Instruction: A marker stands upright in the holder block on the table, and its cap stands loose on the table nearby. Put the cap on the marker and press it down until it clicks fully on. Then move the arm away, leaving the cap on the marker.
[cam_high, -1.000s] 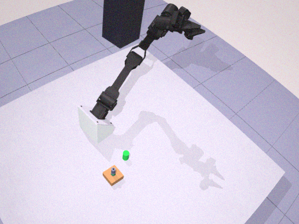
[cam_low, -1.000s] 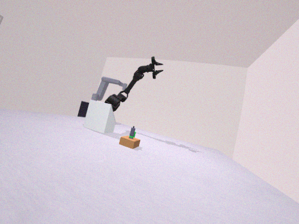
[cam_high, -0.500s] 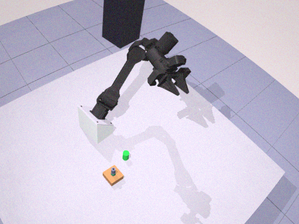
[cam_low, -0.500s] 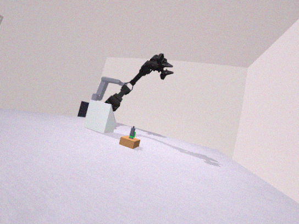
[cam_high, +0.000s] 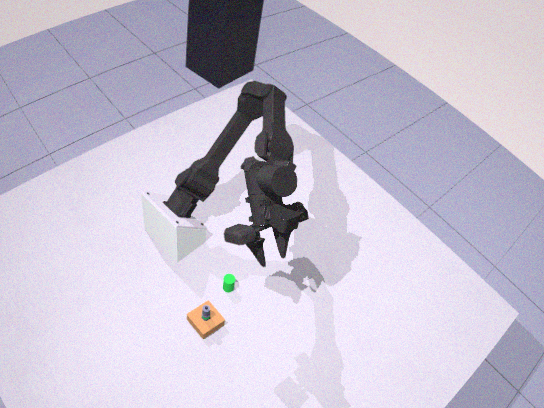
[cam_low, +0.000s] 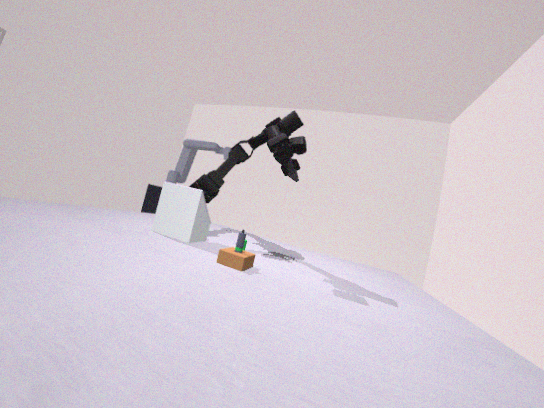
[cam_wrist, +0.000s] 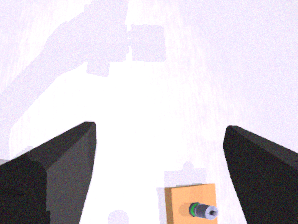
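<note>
Now: the green cap 250 mm below my gripper tip, 120 mm behind it and 10 mm to the left of it. Round my gripper tip: holder block: 250 mm below, 110 mm to the right, 80 mm behind; marker: 200 mm below, 110 mm to the right, 80 mm behind.
</note>
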